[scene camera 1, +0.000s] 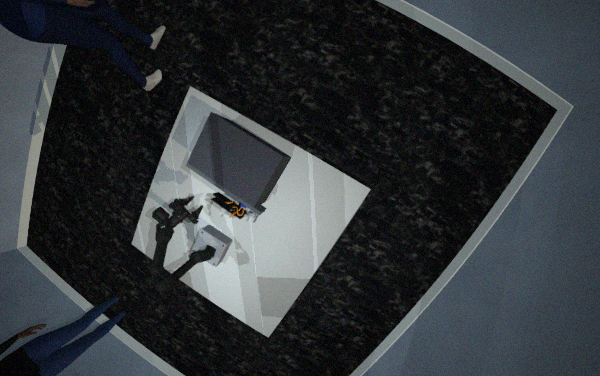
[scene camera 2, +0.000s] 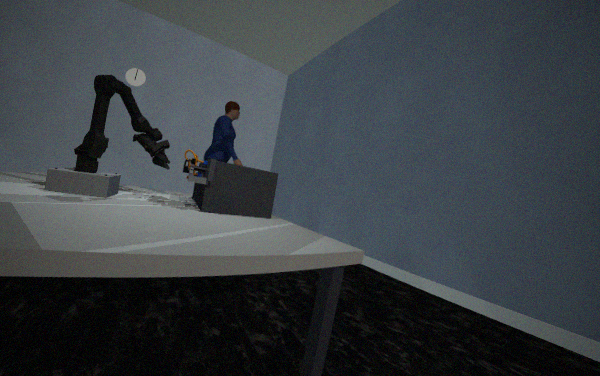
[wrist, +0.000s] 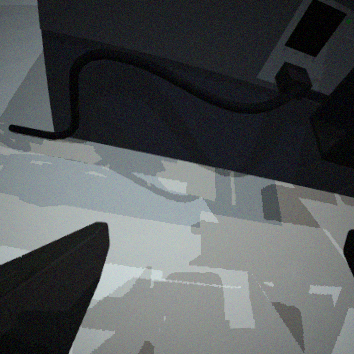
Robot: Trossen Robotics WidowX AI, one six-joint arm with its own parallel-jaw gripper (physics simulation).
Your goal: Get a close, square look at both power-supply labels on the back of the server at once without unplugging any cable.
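The server is a dark grey box. Its back, with orange cables, faces the arm's side. In the wrist view a black cable runs from a plug at the lower end of a tilted grey panel. The panel has a black rectangle and is cut by the upper right edge. I cannot make out a readable power-supply label in any view. My gripper is open and empty, above the table and apart from the server's back.
A dark block juts in at the wrist view's right edge. The arm's grey base stands on the white table. A person in blue stands behind the table; another person's legs show at lower left.
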